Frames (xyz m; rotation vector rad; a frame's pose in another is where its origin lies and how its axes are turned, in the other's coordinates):
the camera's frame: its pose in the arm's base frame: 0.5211 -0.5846 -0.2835 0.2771 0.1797 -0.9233
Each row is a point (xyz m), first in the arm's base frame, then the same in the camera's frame.
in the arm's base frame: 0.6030 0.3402 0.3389
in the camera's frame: -0.8219 0.6929 0.3060
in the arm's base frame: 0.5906 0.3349 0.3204
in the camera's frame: -0.8203 0.6770 0.2897
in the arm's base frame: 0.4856 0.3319 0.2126
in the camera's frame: -0.8510 0.5736 0.1846
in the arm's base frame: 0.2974 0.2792 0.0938
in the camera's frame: -0.8903 0.3732 0.0818
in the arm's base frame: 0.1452 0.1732 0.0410
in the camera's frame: -0.8856 0.1817 0.0594
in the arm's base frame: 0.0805 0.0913 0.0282
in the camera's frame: -0.8583 0.0808 0.0705
